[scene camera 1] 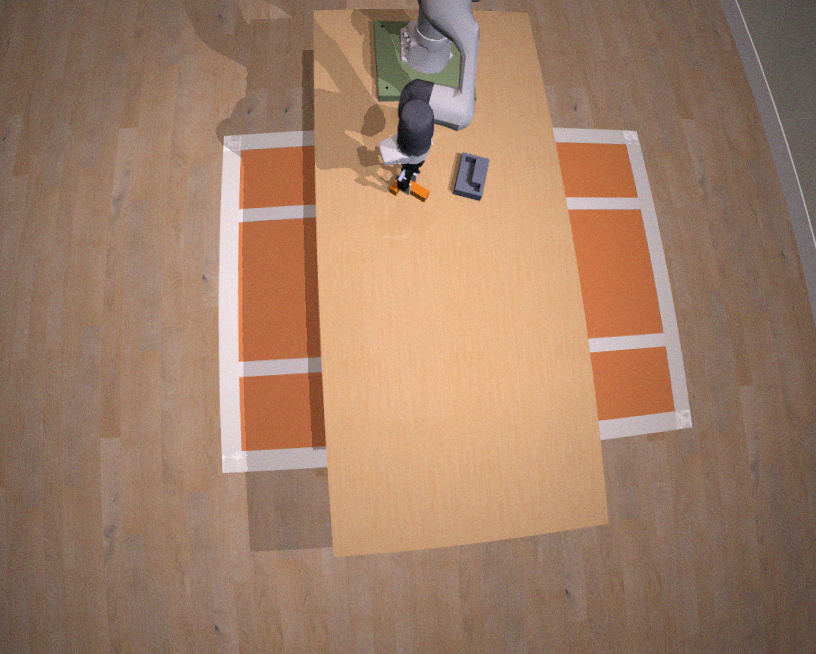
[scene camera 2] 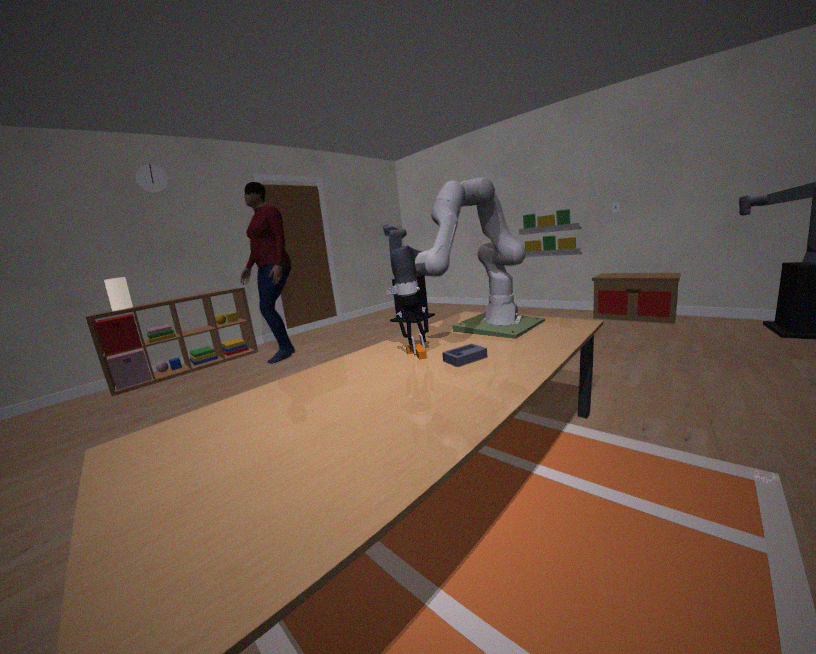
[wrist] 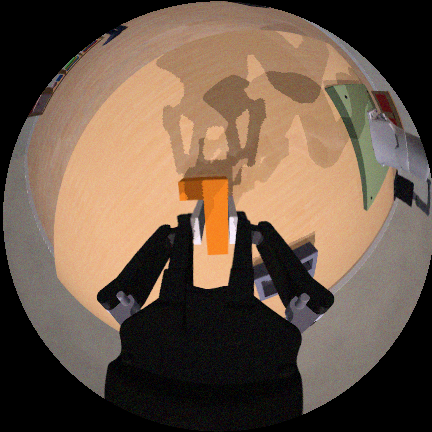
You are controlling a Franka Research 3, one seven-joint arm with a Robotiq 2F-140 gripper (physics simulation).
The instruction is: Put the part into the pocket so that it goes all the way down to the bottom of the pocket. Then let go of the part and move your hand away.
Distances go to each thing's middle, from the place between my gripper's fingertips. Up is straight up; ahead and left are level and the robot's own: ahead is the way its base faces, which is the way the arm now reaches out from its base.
The orange L-shaped part (wrist: 213, 190) is 10 mm ahead of my hand and 10 mm above it. Round my hand: pocket block (scene camera 1: 472, 172): 210 mm to the left, 10 mm above.
